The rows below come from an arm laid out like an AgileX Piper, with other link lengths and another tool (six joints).
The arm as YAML. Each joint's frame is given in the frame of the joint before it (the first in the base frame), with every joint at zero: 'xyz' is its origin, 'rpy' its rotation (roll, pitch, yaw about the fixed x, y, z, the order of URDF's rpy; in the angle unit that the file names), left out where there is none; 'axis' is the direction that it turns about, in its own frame. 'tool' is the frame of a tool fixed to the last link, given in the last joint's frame.
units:
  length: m
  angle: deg
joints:
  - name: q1
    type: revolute
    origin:
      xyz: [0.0, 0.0, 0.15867]
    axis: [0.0, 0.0, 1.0]
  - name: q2
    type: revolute
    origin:
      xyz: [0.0, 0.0, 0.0]
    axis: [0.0, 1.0, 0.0]
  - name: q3
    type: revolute
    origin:
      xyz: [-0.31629, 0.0, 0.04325]
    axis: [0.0, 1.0, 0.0]
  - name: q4
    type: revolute
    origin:
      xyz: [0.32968, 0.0, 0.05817]
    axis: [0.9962, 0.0, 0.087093]
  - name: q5
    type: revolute
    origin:
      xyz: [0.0, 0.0, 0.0]
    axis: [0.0, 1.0, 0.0]
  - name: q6
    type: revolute
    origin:
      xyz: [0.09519, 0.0, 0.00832]
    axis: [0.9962, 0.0, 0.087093]
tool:
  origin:
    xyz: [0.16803, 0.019, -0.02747]
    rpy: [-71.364, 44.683, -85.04]
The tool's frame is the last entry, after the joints.
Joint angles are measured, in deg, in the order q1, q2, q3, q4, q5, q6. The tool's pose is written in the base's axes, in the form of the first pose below.
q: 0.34, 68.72, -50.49, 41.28, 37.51, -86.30
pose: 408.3 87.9 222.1 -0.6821 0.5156 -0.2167 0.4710
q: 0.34, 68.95, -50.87, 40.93, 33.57, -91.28
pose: 426.0 74.7 231.3 -0.6920 0.4822 -0.2634 0.4682
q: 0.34, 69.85, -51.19, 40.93, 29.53, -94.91
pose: 443.2 62.7 236.6 -0.6942 0.4618 -0.3014 0.4627
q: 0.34, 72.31, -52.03, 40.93, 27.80, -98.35
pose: 456.7 56.2 229.5 -0.7070 0.4456 -0.3142 0.4505
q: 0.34, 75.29, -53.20, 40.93, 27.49, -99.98
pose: 466.9 54.5 217.0 -0.7179 0.4415 -0.3095 0.4403
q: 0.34, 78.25, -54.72, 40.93, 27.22, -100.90
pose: 477.9 53.3 206.7 -0.7247 0.4408 -0.3049 0.4330
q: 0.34, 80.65, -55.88, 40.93, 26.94, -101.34
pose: 486.4 52.3 197.3 -0.7289 0.4425 -0.3004 0.4274
